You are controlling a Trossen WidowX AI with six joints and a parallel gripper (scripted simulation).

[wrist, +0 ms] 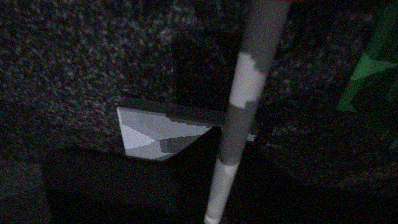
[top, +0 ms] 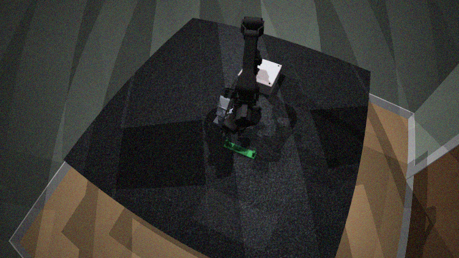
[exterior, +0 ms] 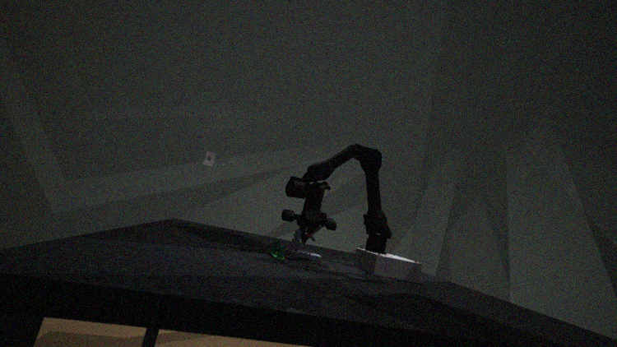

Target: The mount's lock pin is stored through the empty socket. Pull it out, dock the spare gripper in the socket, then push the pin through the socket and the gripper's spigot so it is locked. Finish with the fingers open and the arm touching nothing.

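Now: the socket 6 cm to the right of my gripper tip and 1 cm behind it. Also, from my gripper tip: green pad 9 cm ahead, 7 cm to the left, 3 cm below; spare gripper 7 cm above, 6 cm to the right, 3 cm behind.
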